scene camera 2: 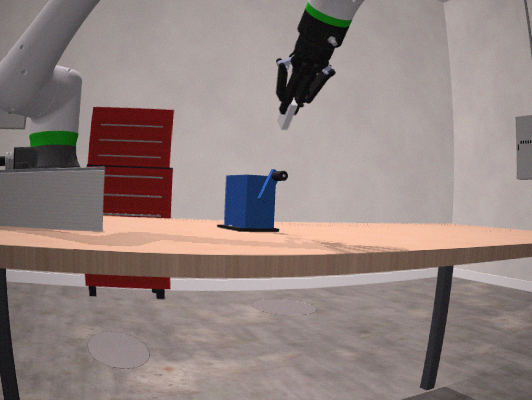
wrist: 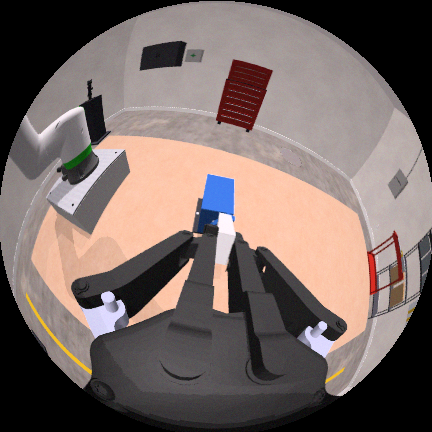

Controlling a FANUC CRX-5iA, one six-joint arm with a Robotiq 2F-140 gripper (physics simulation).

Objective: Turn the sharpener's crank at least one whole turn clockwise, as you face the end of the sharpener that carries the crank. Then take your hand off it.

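Places are measured from the arm's base along level axes (x ahead, y left, z up), in millimetres.
Pixels of known places: gripper, between the fingertips: (scene camera 2: 282, 125) (wrist: 222, 224); arm's base, origin of its link: (scene camera 2: 52, 173) (wrist: 83, 169).
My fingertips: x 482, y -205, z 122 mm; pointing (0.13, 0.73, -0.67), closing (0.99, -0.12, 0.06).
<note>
Ahead of a thing's pixels: the offset from my fingertips to its top centre. "spot": to the spot under its first point. Level surfaces: height alone.
The blue box-shaped sharpener @[spot: 21 mm back, 95 mm left, 169 mm down] (scene camera 2: 248, 202) (wrist: 218, 194) stands upright on its thin black base on the table. Its blue crank arm (scene camera 2: 265, 184) is on the right end in the scene view and slants up to the right. The black crank knob @[32 mm ahead, 53 mm left, 96 mm down] (scene camera 2: 282, 175) is at the arm's top, slightly above the sharpener's top edge. My gripper (scene camera 2: 288, 116) (wrist: 222, 224) is shut with nothing held between its light finger pads. It hangs well above the sharpener and apart from the knob. In the wrist view the fingers hide most of the crank.
The wooden table @[235 mm down] (scene camera 2: 350, 238) (wrist: 165, 165) carries the grey robot base block (scene camera 2: 50, 200) (wrist: 102, 192) left of the sharpener. A red drawer cabinet (scene camera 2: 135, 137) (wrist: 245, 95) stands behind the table. A red-framed rack shows at the right of the wrist view.
</note>
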